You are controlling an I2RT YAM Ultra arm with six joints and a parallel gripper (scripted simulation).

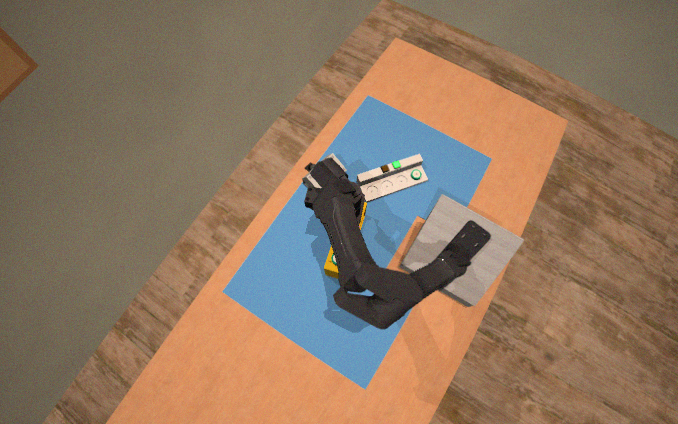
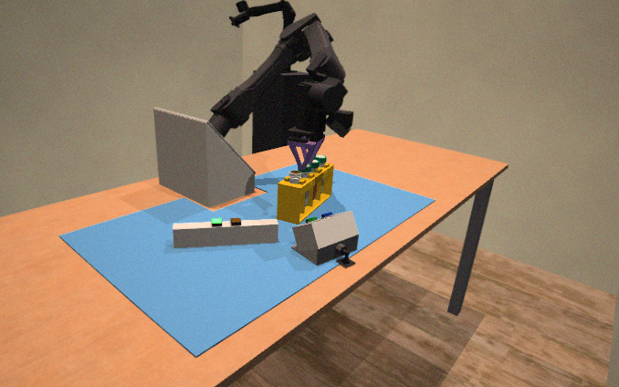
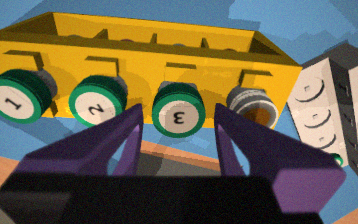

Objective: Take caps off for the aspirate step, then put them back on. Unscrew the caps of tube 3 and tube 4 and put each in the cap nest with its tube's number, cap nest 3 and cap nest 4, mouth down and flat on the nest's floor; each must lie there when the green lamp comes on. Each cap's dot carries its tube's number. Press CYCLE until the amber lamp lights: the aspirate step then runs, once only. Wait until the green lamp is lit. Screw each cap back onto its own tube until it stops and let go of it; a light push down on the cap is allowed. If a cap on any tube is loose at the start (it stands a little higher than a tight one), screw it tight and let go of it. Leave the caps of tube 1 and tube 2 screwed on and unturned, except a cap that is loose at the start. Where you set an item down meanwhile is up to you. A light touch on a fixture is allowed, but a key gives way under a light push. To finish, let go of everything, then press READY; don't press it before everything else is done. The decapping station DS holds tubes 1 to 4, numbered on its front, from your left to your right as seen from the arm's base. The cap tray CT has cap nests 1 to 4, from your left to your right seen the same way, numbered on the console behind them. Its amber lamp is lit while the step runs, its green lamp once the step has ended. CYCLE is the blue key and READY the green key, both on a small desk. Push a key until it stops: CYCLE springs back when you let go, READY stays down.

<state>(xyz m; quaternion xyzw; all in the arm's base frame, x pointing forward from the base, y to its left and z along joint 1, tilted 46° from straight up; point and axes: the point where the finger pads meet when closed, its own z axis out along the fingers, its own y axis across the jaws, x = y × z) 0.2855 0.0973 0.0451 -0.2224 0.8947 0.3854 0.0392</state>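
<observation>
Now: the cap 3 10 mm below my hand. The rest, counted from my hand: green key (150 mm ahead, 130 mm to the right, 60 mm below); blue key (150 mm ahead, 80 mm to the right, 60 mm below); cap 2 (50 mm to the left, 20 mm behind, 10 mm below).
</observation>
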